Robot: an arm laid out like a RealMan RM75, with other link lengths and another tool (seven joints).
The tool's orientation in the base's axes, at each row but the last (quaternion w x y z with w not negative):
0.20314, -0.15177, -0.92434, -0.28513
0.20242, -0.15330, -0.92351, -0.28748
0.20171, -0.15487, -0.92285, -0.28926
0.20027, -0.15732, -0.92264, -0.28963
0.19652, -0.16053, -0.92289, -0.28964
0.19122, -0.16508, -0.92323, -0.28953
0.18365, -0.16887, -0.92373, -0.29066
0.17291, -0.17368, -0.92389, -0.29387
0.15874, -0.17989, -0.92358, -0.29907
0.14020, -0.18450, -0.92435, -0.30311
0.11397, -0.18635, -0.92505, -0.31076
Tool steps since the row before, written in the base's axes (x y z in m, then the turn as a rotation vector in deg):
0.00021, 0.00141, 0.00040, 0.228, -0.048, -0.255
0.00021, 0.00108, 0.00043, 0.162, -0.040, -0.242
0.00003, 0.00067, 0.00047, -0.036, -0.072, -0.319
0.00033, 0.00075, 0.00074, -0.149, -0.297, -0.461
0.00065, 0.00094, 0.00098, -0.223, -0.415, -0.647
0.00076, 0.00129, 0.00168, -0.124, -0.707, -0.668
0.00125, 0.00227, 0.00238, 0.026, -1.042, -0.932
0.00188, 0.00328, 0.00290, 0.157, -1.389, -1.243
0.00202, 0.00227, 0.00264, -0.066, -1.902, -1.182
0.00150, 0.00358, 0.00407, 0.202, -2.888, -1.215
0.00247, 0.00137, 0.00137, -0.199, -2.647, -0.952
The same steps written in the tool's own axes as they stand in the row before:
0.00023, 0.00139, 0.00047, -0.324, -0.066, 0.098
0.00020, 0.00114, 0.00026, -0.260, -0.080, 0.112
0.00030, 0.00076, 0.00004, -0.128, -0.221, 0.207
0.00018, 0.00107, -0.00020, -0.134, -0.510, 0.211
0.00005, 0.00146, -0.00035, -0.176, -0.721, 0.301
0.00034, 0.00211, -0.00070, -0.329, -0.916, 0.116
0.00041, 0.00341, -0.00076, -0.644, -1.238, 0.081
0.00029, 0.00471, -0.00066, -0.967, -1.599, 0.082
-0.00019, 0.00389, -0.00103, -0.867, -2.052, -0.236
0.00109, 0.00539, -0.00119, -1.371, -2.693, -0.854
-0.00141, 0.00277, -0.00046, -0.856, -2.542, -0.872

